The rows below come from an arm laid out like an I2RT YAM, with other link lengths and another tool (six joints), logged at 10 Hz.
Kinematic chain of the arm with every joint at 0, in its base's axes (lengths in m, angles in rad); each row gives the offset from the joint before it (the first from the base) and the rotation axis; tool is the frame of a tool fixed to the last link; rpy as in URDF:
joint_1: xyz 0 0 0.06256 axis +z
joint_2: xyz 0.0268 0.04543 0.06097 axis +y
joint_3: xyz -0.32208 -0.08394 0 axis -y
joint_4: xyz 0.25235 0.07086 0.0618 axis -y
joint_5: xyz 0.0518 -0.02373 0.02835 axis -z
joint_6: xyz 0.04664 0 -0.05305 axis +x
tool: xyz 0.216 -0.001 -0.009 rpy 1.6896 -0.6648 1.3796
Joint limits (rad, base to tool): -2.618..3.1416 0..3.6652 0..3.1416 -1.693..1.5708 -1.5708..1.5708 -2.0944..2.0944
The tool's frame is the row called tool.
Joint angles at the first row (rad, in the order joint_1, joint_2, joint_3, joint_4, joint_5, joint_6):
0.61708 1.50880 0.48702 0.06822 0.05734 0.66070
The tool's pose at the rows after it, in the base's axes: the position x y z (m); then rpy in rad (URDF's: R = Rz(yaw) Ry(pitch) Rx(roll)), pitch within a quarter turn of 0, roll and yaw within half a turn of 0:
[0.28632 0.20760 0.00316 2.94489 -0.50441 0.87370]
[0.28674 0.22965 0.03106 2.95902 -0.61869 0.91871]
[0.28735 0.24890 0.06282 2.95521 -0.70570 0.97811]
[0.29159 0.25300 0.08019 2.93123 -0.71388 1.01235]
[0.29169 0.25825 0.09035 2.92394 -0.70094 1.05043]
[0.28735 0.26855 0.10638 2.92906 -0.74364 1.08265]
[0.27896 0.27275 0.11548 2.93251 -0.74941 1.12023]
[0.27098 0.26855 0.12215 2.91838 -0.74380 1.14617]
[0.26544 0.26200 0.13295 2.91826 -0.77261 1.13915]
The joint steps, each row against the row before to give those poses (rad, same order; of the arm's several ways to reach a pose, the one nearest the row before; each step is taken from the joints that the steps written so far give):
-0.00329 -0.05461 -0.01471 0.02368 -0.02472 0.00159
0.00099 -0.07479 -0.01610 0.04780 -0.06660 -0.00923
-0.00004 -0.06529 0.02352 -0.00683 -0.05938 -0.01971
-0.00177 -0.02287 0.05257 -0.06338 -0.00678 -0.02379
-0.00244 -0.00099 0.05472 -0.06871 -0.02084 -0.03106
0.00086 -0.02892 0.01267 -0.00559 -0.04097 -0.00478
-0.00240 -0.02477 0.01954 -0.04448 -0.03633 -0.02264
-0.00076 -0.04067 0.00818 -0.05256 -0.00612 -0.02026
-0.01903 -0.06077 -0.01198 -0.02312 -0.01850 0.00456

